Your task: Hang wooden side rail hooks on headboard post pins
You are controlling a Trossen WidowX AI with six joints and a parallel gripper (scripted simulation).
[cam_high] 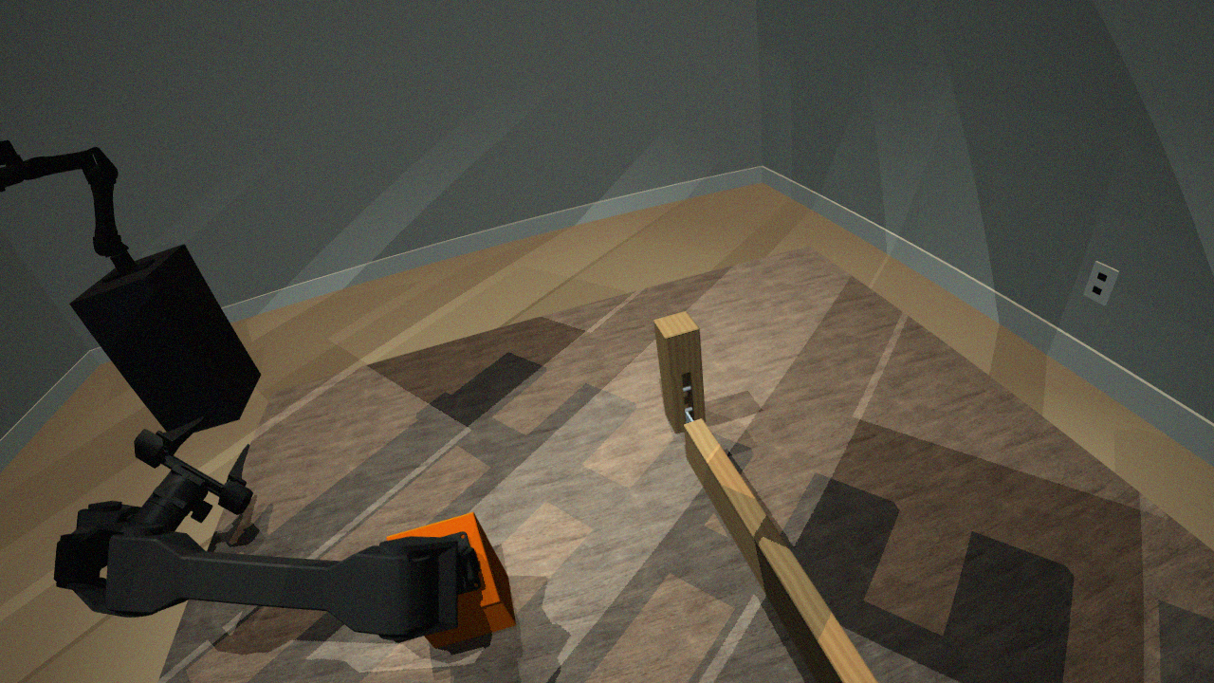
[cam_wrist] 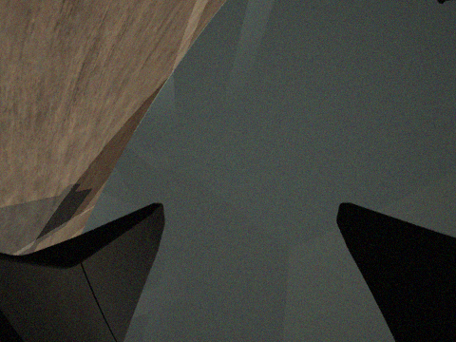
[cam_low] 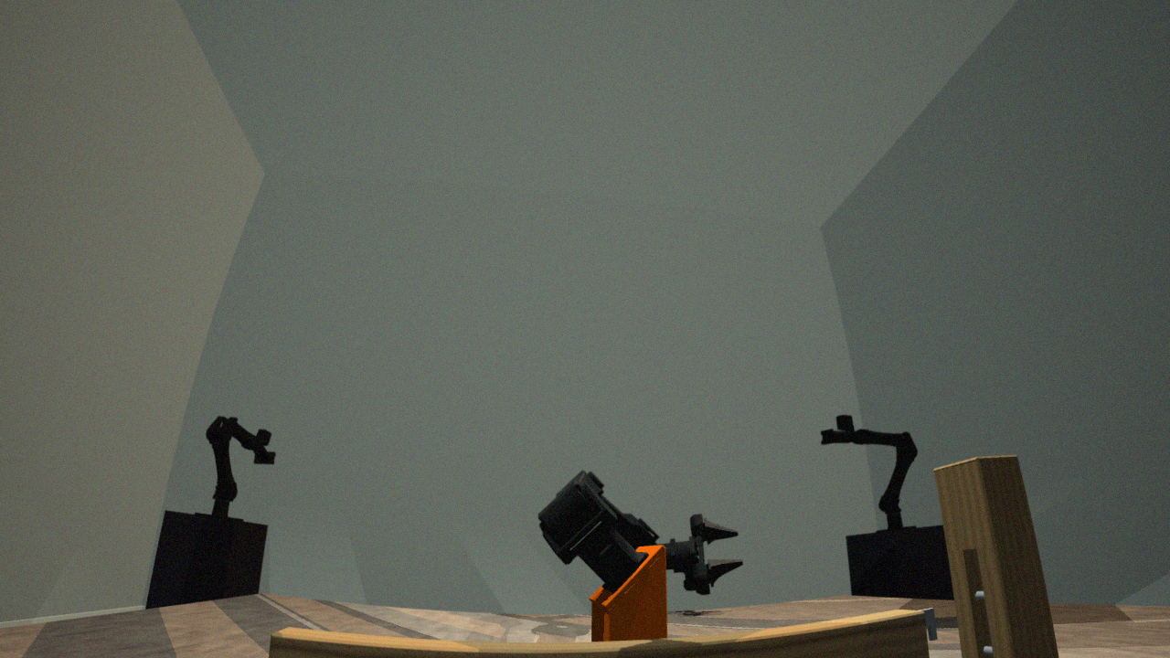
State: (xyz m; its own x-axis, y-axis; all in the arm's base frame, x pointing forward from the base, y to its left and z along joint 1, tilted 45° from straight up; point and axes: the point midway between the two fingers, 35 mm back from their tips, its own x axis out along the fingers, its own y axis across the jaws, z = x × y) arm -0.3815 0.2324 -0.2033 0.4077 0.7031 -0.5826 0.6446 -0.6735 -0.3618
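Right now my gripper tip is 720 mm short of the headboard post, 120 mm to the left of it and 40 mm above it.
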